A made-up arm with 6 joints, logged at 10 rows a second.
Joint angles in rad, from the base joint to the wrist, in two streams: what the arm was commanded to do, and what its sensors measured. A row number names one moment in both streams.
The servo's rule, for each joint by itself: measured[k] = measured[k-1] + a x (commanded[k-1-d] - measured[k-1]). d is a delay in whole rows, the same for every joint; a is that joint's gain. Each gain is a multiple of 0.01, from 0.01 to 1. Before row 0 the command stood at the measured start. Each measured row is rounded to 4 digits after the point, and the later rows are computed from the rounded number. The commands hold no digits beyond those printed.
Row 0, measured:
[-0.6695 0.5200 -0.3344 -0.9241 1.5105 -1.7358]
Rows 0 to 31, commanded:
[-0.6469 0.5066 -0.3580 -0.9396 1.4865 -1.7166]
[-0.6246 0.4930 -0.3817 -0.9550 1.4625 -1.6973]
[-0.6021 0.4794 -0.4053 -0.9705 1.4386 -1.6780]
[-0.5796 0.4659 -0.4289 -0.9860 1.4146 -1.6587]
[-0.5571 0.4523 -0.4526 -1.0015 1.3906 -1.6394]
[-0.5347 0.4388 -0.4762 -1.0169 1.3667 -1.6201]
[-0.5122 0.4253 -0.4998 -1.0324 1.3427 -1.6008]
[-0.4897 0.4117 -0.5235 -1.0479 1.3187 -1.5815]
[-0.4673 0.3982 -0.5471 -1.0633 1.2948 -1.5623]
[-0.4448 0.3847 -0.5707 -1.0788 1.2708 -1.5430]
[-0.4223 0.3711 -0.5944 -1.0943 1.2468 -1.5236]
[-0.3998 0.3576 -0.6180 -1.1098 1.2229 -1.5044]
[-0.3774 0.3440 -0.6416 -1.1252 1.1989 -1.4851]
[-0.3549 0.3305 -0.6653 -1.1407 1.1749 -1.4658]
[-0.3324 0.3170 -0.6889 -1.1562 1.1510 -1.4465]
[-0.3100 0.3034 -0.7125 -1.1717 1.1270 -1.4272]
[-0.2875 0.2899 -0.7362 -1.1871 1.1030 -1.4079]
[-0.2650 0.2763 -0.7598 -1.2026 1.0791 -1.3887]
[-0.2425 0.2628 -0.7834 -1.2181 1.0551 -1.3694]
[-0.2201 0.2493 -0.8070 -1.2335 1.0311 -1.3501]
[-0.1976 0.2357 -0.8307 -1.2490 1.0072 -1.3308]
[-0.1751 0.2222 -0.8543 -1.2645 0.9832 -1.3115]
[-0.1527 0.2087 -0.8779 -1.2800 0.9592 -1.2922]
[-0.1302 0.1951 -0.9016 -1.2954 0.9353 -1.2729]
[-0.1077 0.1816 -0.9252 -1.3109 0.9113 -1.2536]
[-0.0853 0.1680 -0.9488 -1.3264 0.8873 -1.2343]
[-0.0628 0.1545 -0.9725 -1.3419 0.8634 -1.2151]
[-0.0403 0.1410 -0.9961 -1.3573 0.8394 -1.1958]
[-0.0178 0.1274 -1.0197 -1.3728 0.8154 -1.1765]
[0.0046 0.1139 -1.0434 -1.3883 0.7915 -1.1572]
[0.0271 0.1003 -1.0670 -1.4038 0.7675 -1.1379]
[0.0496 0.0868 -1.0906 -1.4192 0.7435 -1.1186]
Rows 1 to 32, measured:
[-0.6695 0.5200 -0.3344 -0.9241 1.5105 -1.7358]
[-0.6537 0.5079 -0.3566 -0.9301 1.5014 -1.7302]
[-0.6333 0.4945 -0.3802 -0.9398 1.4866 -1.7207]
[-0.6115 0.4809 -0.4038 -0.9518 1.4684 -1.7083]
[-0.5892 0.4674 -0.4274 -0.9651 1.4480 -1.6939]
[-0.5667 0.4538 -0.4511 -0.9793 1.4262 -1.6781]
[-0.5443 0.4403 -0.4747 -0.9940 1.4036 -1.6613]
[-0.5218 0.4268 -0.4983 -1.0090 1.3805 -1.6438]
[-0.4993 0.4132 -0.5220 -1.0242 1.3570 -1.6257]
[-0.4769 0.3997 -0.5456 -1.0394 1.3334 -1.6073]
[-0.4544 0.3862 -0.5692 -1.0548 1.3096 -1.5887]
[-0.4319 0.3726 -0.5929 -1.0702 1.2857 -1.5698]
[-0.4094 0.3591 -0.6165 -1.0856 1.2618 -1.5508]
[-0.3870 0.3455 -0.6401 -1.1010 1.2379 -1.5317]
[-0.3645 0.3320 -0.6638 -1.1165 1.2140 -1.5126]
[-0.3420 0.3185 -0.6874 -1.1320 1.1901 -1.4934]
[-0.3196 0.3049 -0.7110 -1.1475 1.1661 -1.4742]
[-0.2971 0.2914 -0.7347 -1.1629 1.1421 -1.4550]
[-0.2746 0.2778 -0.7583 -1.1784 1.1182 -1.4358]
[-0.2521 0.2643 -0.7819 -1.1939 1.0942 -1.4165]
[-0.2297 0.2508 -0.8055 -1.2093 1.0702 -1.3972]
[-0.2072 0.2372 -0.8292 -1.2248 1.0463 -1.3779]
[-0.1847 0.2237 -0.8528 -1.2403 1.0223 -1.3586]
[-0.1623 0.2102 -0.8764 -1.2558 0.9983 -1.3393]
[-0.1398 0.1966 -0.9001 -1.2712 0.9744 -1.3200]
[-0.1173 0.1831 -0.9237 -1.2867 0.9504 -1.3007]
[-0.0949 0.1695 -0.9473 -1.3022 0.9264 -1.2814]
[-0.0724 0.1560 -0.9710 -1.3177 0.9025 -1.2622]
[-0.0499 0.1425 -0.9946 -1.3331 0.8785 -1.2429]
[-0.0274 0.1289 -1.0182 -1.3486 0.8545 -1.2236]
[-0.0050 0.1154 -1.0419 -1.3641 0.8306 -1.2043]
[0.0175 0.1018 -1.0655 -1.3796 0.8066 -1.1850]
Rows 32 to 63, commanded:
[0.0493 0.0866 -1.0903 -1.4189 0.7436 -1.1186]
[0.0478 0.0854 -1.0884 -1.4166 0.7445 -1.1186]
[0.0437 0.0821 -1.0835 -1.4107 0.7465 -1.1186]
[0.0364 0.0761 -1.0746 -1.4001 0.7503 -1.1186]
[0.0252 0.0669 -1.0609 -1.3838 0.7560 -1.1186]
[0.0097 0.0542 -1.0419 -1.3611 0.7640 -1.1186]
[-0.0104 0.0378 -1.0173 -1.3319 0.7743 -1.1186]
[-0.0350 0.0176 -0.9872 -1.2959 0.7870 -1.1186]
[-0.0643 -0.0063 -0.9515 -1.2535 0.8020 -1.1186]
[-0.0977 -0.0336 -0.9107 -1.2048 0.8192 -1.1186]
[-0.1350 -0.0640 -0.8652 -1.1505 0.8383 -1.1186]
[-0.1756 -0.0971 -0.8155 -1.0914 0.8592 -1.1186]
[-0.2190 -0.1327 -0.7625 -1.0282 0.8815 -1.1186]
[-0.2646 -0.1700 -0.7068 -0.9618 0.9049 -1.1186]
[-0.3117 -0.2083 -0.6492 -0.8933 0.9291 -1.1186]
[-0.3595 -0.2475 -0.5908 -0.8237 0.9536 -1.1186]
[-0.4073 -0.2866 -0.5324 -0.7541 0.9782 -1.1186]
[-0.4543 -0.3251 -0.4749 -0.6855 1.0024 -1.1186]
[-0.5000 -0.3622 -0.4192 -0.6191 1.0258 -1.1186]
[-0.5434 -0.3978 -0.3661 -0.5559 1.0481 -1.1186]
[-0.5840 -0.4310 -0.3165 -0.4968 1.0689 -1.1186]
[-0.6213 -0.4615 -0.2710 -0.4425 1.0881 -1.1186]
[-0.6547 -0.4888 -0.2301 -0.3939 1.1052 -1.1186]
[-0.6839 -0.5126 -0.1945 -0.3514 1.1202 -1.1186]
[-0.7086 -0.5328 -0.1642 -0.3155 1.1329 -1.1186]
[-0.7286 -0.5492 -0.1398 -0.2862 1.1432 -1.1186]
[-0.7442 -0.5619 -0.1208 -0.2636 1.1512 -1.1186]
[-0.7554 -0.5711 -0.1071 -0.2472 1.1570 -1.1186]
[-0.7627 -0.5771 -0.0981 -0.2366 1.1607 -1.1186]
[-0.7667 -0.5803 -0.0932 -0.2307 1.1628 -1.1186]
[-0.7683 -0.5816 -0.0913 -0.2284 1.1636 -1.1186]
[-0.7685 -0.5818 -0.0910 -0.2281 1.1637 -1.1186]
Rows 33 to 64, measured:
[0.0400 0.0883 -1.0891 -1.3950 0.7826 -1.1657]
[0.0465 0.0868 -1.0902 -1.4043 0.7678 -1.1520]
[0.0474 0.0855 -1.0885 -1.4091 0.7589 -1.1423]
[0.0448 0.0824 -1.0838 -1.4097 0.7542 -1.1354]
[0.0389 0.0767 -1.0752 -1.4060 0.7527 -1.1305]
[0.0293 0.0679 -1.0618 -1.3973 0.7540 -1.1270]
[0.0156 0.0556 -1.0431 -1.3832 0.7578 -1.1246]
[-0.0026 0.0396 -1.0188 -1.3632 0.7641 -1.1229]
[-0.0253 0.0198 -0.9891 -1.3370 0.7728 -1.1217]
[-0.0526 -0.0037 -0.9538 -1.3044 0.7839 -1.1208]
[-0.0842 -0.0306 -0.9133 -1.2656 0.7973 -1.1202]
[-0.1198 -0.0607 -0.8681 -1.2207 0.8129 -1.1197]
[-0.1589 -0.0935 -0.8187 -1.1703 0.8305 -1.1194]
[-0.2010 -0.1288 -0.7659 -1.1149 0.8499 -1.1192]
[-0.2455 -0.1659 -0.7103 -1.0552 0.8708 -1.1190]
[-0.2918 -0.2041 -0.6529 -0.9921 0.8930 -1.1189]
[-0.3392 -0.2432 -0.5945 -0.9264 0.9160 -1.1188]
[-0.3869 -0.2823 -0.5361 -0.8592 0.9396 -1.1187]
[-0.4341 -0.3208 -0.4786 -0.7915 0.9635 -1.1187]
[-0.4802 -0.3581 -0.4228 -0.7243 0.9872 -1.1187]
[-0.5244 -0.3938 -0.3695 -0.6586 1.0103 -1.1187]
[-0.5661 -0.4273 -0.3197 -0.5955 1.0326 -1.1187]
[-0.6047 -0.4581 -0.2739 -0.5358 1.0537 -1.1187]
[-0.6397 -0.4857 -0.2327 -0.4805 1.0733 -1.1187]
[-0.6706 -0.5099 -0.1968 -0.4302 1.0911 -1.1187]
[-0.6972 -0.5305 -0.1662 -0.3855 1.1070 -1.1187]
[-0.7192 -0.5473 -0.1414 -0.3468 1.1208 -1.1187]
[-0.7367 -0.5604 -0.1220 -0.3144 1.1324 -1.1187]
[-0.7498 -0.5700 -0.1080 -0.2882 1.1417 -1.1187]
[-0.7588 -0.5764 -0.0987 -0.2681 1.1489 -1.1187]
[-0.7643 -0.5799 -0.0935 -0.2535 1.1542 -1.1187]
[-0.7671 -0.5814 -0.0914 -0.2437 1.1578 -1.1187]

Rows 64 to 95, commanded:
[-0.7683 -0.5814 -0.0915 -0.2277 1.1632 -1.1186]
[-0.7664 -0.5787 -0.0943 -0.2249 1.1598 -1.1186]
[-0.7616 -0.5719 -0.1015 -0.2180 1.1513 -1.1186]
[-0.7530 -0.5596 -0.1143 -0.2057 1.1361 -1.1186]
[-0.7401 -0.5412 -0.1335 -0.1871 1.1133 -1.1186]
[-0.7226 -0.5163 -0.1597 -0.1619 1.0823 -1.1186]
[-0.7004 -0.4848 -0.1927 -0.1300 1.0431 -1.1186]
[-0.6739 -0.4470 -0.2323 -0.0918 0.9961 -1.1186]
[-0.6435 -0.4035 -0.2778 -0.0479 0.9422 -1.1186]
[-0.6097 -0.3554 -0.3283 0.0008 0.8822 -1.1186]
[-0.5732 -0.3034 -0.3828 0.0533 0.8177 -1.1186]
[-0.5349 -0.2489 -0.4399 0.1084 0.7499 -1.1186]
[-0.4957 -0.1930 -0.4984 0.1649 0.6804 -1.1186]
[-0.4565 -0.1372 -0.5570 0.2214 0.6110 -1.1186]
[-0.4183 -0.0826 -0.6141 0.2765 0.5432 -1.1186]
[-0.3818 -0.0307 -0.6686 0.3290 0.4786 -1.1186]
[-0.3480 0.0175 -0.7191 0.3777 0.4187 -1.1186]
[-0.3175 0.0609 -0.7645 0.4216 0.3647 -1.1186]
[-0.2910 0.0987 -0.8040 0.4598 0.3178 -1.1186]
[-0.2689 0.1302 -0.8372 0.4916 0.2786 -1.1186]
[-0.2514 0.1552 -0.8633 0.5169 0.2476 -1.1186]
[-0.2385 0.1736 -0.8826 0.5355 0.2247 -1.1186]
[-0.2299 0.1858 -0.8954 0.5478 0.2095 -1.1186]
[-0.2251 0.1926 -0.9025 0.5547 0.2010 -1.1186]
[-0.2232 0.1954 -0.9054 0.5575 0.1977 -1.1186]
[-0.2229 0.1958 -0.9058 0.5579 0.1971 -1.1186]
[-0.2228 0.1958 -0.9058 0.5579 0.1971 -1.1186]
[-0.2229 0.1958 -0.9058 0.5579 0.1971 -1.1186]
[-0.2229 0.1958 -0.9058 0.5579 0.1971 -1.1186]
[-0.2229 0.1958 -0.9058 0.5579 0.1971 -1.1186]
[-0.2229 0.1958 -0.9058 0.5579 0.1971 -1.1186]
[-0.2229 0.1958 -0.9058 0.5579 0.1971 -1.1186]
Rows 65 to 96, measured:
[-0.7681 -0.5818 -0.0910 -0.2376 1.1600 -1.1187]
[-0.7682 -0.5814 -0.0915 -0.2337 1.1612 -1.1187]
[-0.7669 -0.5790 -0.0941 -0.2303 1.1607 -1.1187]
[-0.7632 -0.5726 -0.1011 -0.2255 1.1571 -1.1187]
[-0.7561 -0.5609 -0.1135 -0.2178 1.1491 -1.1187]
[-0.7449 -0.5432 -0.1323 -0.2058 1.1355 -1.1187]
[-0.7293 -0.5190 -0.1581 -0.1887 1.1153 -1.1187]
[-0.7091 -0.4882 -0.1906 -0.1658 1.0879 -1.1187]
[-0.6845 -0.4511 -0.2298 -0.1369 1.0530 -1.1187]
[-0.6558 -0.4083 -0.2749 -0.1022 1.0109 -1.1187]
[-0.6235 -0.3607 -0.3251 -0.0620 0.9620 -1.1187]
[-0.5883 -0.3091 -0.3793 -0.0170 0.9072 -1.1187]
[-0.5509 -0.2549 -0.4363 0.0319 0.8474 -1.1187]
[-0.5123 -0.1992 -0.4947 0.0838 0.7839 -1.1187]
[-0.4732 -0.1434 -0.5533 0.1375 0.7182 -1.1187]
[-0.4348 -0.0887 -0.6105 0.1917 0.6517 -1.1187]
[-0.3977 -0.0365 -0.6651 0.2452 0.5859 -1.1187]
[-0.3629 0.0121 -0.7159 0.2969 0.5224 -1.1187]
[-0.3311 0.0560 -0.7616 0.3455 0.4625 -1.1187]
[-0.3030 0.0944 -0.8015 0.3901 0.4075 -1.1187]
[-0.2791 0.1266 -0.8351 0.4297 0.3585 -1.1187]
[-0.2597 0.1523 -0.8616 0.4637 0.3164 -1.1187]
[-0.2449 0.1715 -0.8813 0.4917 0.2816 -1.1187]
[-0.2344 0.1844 -0.8946 0.5136 0.2542 -1.1187]
[-0.2279 0.1918 -0.9020 0.5296 0.2340 -1.1187]
[-0.2246 0.1950 -0.9052 0.5405 0.2202 -1.1187]
[-0.2234 0.1957 -0.9058 0.5473 0.2114 -1.1187]
[-0.2230 0.1958 -0.9058 0.5514 0.2060 -1.1187]
[-0.2229 0.1958 -0.9058 0.5539 0.2026 -1.1187]
[-0.2229 0.1958 -0.9058 0.5555 0.2005 -1.1187]
[-0.2229 0.1958 -0.9058 0.5564 0.1992 -1.1187]
[-0.2229 0.1958 -0.9058 0.5570 0.1984 -1.1187]

